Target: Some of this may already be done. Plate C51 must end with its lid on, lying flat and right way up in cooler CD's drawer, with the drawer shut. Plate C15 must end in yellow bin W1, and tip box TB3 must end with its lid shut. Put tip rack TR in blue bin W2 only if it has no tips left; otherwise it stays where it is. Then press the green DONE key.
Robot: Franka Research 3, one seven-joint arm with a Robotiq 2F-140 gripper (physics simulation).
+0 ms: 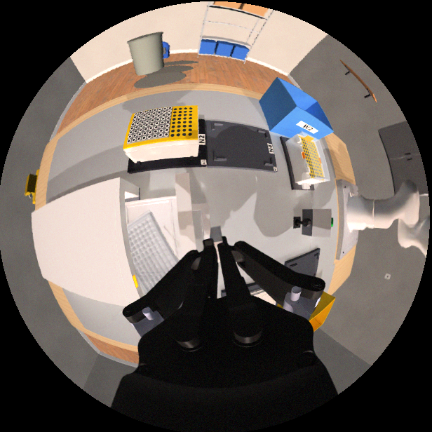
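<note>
My gripper [216, 233] is shut and empty, just right of the drawer front [185, 210] of the white cooler [80, 235]. The drawer is open. A pale gridded plate [150, 245] lies skewed inside it; its label and whether a lid is on cannot be told. The tip rack [164, 127] stands on nest N2, with many ringed tips at left and dark holes at right. The tip box [312, 161] has a yellow grid showing; its lid state is unclear. Blue bin W2 [295, 112] stands behind it. A yellow bin [324, 307] is partly hidden at lower right. The green key [332, 222] is at right.
A dark nest labelled N4 [240, 145] lies right of the tip rack. A grey box [317, 222] with a black knob carries the green key. Another dark nest [303, 265] lies at lower right, near the gripper's arm. A white robot base [360, 212] stands at the right edge.
</note>
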